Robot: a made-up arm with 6 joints. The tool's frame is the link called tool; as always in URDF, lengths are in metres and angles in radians.
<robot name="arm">
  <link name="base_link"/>
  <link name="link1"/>
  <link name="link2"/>
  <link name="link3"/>
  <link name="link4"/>
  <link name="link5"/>
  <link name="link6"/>
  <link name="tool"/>
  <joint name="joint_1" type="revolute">
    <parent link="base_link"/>
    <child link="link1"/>
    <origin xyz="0 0 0.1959"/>
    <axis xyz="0 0 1"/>
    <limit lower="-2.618" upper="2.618"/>
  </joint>
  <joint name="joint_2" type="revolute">
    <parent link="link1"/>
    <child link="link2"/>
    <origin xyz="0 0 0" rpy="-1.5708 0 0"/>
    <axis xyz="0 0 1"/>
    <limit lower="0" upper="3.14"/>
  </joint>
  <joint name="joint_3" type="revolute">
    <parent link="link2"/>
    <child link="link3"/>
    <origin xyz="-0.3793 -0.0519 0"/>
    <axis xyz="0 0 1"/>
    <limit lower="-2.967" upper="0"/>
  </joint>
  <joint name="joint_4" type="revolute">
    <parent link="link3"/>
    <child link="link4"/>
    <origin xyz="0.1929 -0.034 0" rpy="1.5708 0 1.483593"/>
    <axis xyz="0 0 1"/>
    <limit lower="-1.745" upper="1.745"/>
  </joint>
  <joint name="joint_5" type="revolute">
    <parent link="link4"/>
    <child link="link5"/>
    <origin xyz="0 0 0" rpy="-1.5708 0 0"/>
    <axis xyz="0 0 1"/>
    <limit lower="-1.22" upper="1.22"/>
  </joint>
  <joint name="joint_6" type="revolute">
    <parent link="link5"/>
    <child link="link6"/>
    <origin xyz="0.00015 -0.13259 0" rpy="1.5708 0 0"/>
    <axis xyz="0 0 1"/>
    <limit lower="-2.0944" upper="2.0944"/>
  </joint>
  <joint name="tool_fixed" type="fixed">
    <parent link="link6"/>
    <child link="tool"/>
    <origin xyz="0 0 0"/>
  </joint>
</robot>
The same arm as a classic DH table. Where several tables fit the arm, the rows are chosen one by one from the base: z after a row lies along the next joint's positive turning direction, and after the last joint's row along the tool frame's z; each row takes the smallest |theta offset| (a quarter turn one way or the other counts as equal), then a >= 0, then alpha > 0; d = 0 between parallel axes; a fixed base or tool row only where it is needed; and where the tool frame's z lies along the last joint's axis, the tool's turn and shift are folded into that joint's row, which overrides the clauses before.
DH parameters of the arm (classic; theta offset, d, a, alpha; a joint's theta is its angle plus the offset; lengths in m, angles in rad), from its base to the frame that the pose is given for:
joint_1: 0 0.1959 0 -1.5708
joint_2: 0.136 0 -0.3828 0
joint_3: 1.3476 0 -0.0171 1.5708
joint_4: 0 0.1951 0 -1.5708
joint_5: 0 0 0.0002 1.5708
joint_6: 0 0.1326 0 0
Joint limits (rad, base to tool): -2.618..2.618 0..3.14 -2.967..0 -1.745..1.745 -1.22..1.22 -2.0944..2.0944

